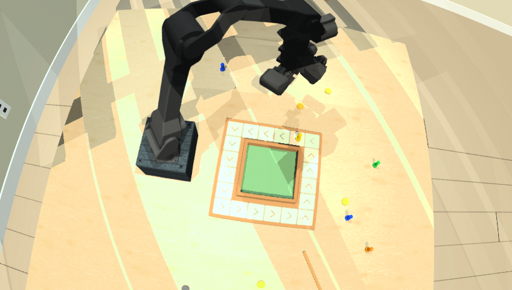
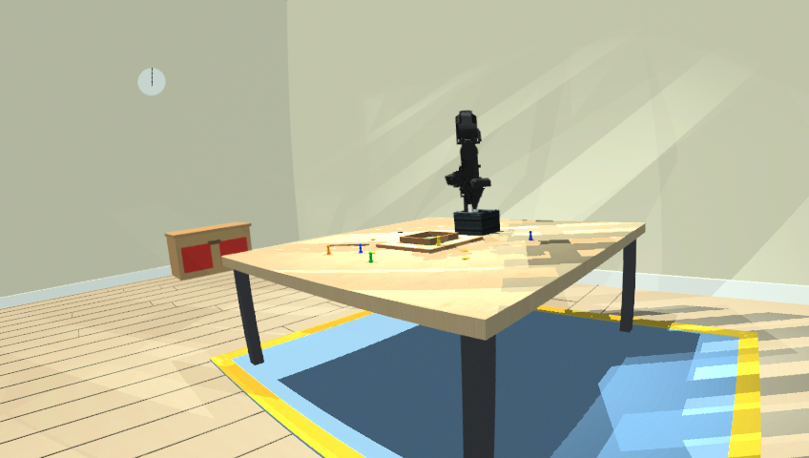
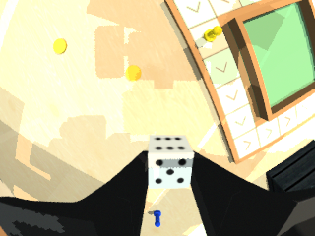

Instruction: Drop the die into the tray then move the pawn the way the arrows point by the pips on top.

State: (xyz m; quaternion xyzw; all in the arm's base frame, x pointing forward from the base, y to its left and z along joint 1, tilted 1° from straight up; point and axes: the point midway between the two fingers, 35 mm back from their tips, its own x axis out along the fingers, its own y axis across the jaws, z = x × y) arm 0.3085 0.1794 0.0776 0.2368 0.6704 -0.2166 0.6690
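The yellow pawn is 12 cm to the right of my gripper tip, 10 cm below it and 5 cm ahead of it. From my gripper tip the other things lie so: white die: right at my gripper tip; green dice tray: 21 cm to the right, 12 cm below, 4 cm behind; green pawn: 30 cm ahead, 20 cm to the right, 12 cm below.
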